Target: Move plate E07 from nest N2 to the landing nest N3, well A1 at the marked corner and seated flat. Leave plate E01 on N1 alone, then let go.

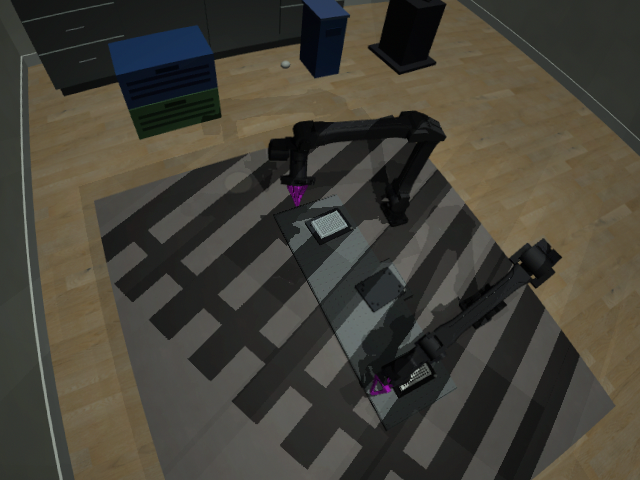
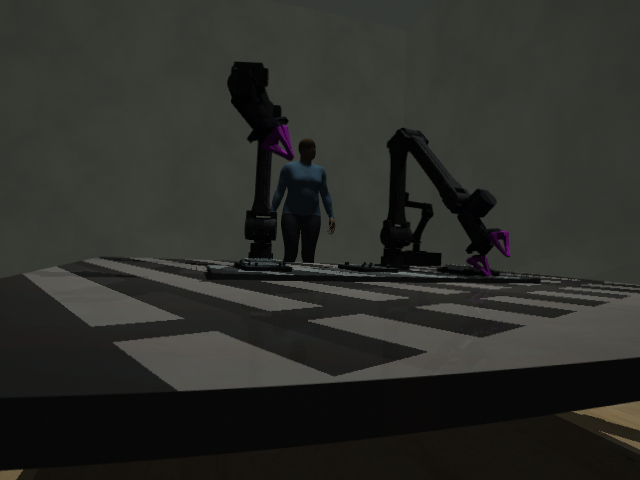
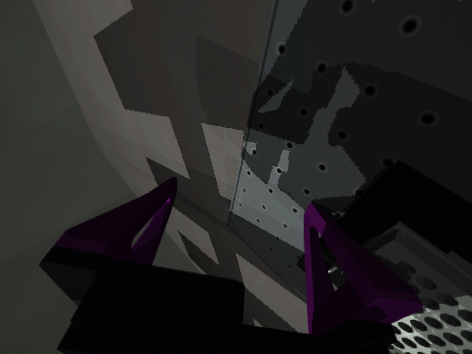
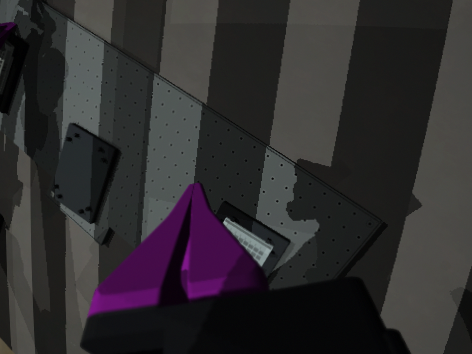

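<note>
A pale well plate [image 1: 329, 224] [image 4: 248, 242] sits in a dark nest at the upper end of the board. A second pale plate [image 1: 419, 374] [image 3: 445, 327] sits in the nest at the lower end, partly hidden by the left arm. Their labels are not legible, so I cannot tell which is E07. The dark middle nest [image 1: 381, 289] [image 4: 85, 172] holds no plate. My left gripper [image 1: 379, 387] [image 2: 499, 264] [image 3: 242, 196] is open and empty, low beside the lower plate. My right gripper [image 1: 297, 204] [image 2: 292, 158] [image 4: 197, 191] is shut and empty, raised near the upper plate.
The nests stand on a perforated board [image 1: 323, 273] [image 4: 170, 110] on a striped dark table top [image 1: 206, 413] [image 2: 248, 356]. A person [image 2: 305, 191] stands behind the arms. Blue and green cabinets [image 1: 165, 77] stand on the floor beyond the table.
</note>
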